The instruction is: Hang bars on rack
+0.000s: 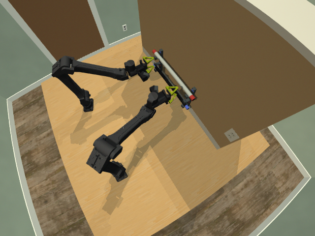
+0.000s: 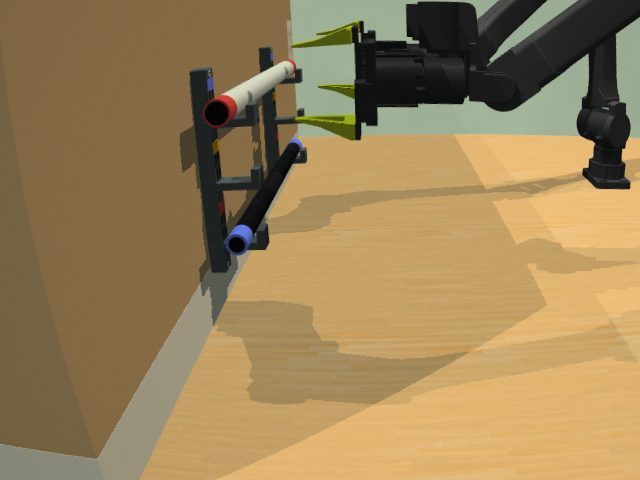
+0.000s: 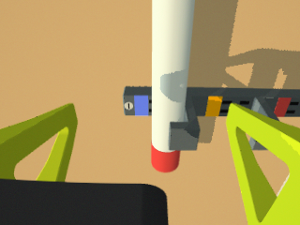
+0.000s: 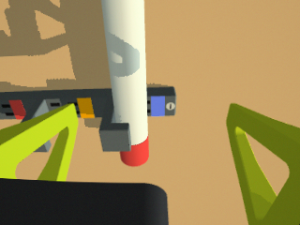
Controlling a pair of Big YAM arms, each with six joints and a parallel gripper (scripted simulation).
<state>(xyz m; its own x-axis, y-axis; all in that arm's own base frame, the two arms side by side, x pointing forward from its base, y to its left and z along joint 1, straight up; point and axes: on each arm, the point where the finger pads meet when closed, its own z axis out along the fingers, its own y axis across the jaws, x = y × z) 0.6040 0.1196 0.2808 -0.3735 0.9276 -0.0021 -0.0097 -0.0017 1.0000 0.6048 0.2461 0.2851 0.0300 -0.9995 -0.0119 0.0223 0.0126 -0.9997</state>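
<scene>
Right now the black bar is 17 cm below my right hand, 15 cm to the left of it and 7 cm ahead of it. Also, from my right hand: grey baseboard 25 cm below, 12 cm to the left, 11 cm ahead; then brown wall 26 cm ahead, 16 cm above, 13 cm to the left.
Now: the black bar 70 mm ahead of my left hand, 150 mm to the right of it and 170 mm below it. From my left hand the other things lie so: grey baseboard (120 mm ahead, 170 mm to the right, 250 mm below); brown wall (270 mm ahead, 170 mm to the right, 170 mm above).
</scene>
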